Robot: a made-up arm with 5 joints.
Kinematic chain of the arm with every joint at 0, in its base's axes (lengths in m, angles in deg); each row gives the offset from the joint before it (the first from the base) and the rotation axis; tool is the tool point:
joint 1: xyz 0 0 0.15 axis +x
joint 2: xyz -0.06 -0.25 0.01 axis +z
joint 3: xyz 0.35 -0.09 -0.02 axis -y
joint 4: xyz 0.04 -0.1 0 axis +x
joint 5: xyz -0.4 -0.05 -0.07 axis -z
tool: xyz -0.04 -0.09 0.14
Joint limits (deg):
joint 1: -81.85..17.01
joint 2: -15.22..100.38
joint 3: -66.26..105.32
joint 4: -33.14..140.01
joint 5: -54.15..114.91
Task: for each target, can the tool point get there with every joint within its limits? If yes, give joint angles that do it. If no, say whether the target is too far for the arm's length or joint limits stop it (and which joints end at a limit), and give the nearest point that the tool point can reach.
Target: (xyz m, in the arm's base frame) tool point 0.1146 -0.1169 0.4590
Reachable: yes | joints -52.91 82.07 -38.48 118.09 -17.43
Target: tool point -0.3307 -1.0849 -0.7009
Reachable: no: too far | nearest point 0.0042 -0.5708 -0.2977 | short by 0.734 m
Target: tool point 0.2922 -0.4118 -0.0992
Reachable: yes | joints -45.80 62.41 71.53 99.35 50.21
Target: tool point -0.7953 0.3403 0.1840
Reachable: no: joint limits stop it (at a limit: joint 1, joint 2, joint 4) | nearest point -0.1942 0.0718 0.5520 | short by 0.754 m
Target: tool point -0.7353 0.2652 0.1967
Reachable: no: joint limits stop it (at a limit: joint 1, joint 2, joint 4) | nearest point -0.1990 0.0519 0.5463 | short by 0.675 m
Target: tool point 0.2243 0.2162 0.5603
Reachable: yes | joints -59.15 64.08 -50.22 -17.09 44.40
